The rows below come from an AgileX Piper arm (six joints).
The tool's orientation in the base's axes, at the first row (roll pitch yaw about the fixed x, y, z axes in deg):
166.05 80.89 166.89
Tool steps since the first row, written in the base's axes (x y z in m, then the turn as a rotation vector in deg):
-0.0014 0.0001 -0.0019 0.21 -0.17 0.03
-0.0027 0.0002 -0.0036 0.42 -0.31 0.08
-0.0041 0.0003 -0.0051 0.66 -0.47 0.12
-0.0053 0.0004 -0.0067 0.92 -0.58 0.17
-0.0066 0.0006 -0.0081 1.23 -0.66 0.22
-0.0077 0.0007 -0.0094 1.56 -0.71 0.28
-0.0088 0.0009 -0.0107 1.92 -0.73 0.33
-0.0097 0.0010 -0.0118 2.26 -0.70 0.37
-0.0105 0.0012 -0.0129 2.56 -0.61 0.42
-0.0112 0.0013 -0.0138 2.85 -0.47 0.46
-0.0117 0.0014 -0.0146 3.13 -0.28 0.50
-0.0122 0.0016 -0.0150 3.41 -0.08 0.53
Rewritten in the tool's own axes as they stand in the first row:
0.0021 0.0000 -0.0011 -0.07 -0.17 0.20
0.0040 0.0001 -0.0021 -0.15 -0.31 0.40
0.0057 0.0002 -0.0033 -0.24 -0.47 0.63
0.0074 0.0002 -0.0042 -0.33 -0.58 0.87
0.0090 0.0004 -0.0053 -0.43 -0.67 1.17
0.0105 0.0004 -0.0062 -0.54 -0.72 1.49
0.0120 0.0006 -0.0070 -0.65 -0.74 1.83
0.0132 0.0007 -0.0078 -0.74 -0.71 2.16
0.0144 0.0008 -0.0084 -0.83 -0.62 2.45
0.0154 0.0009 -0.0089 -0.91 -0.49 2.74
0.0163 0.0010 -0.0093 -0.99 -0.30 3.01
0.0167 0.0012 -0.0097 -1.05 -0.10 3.29

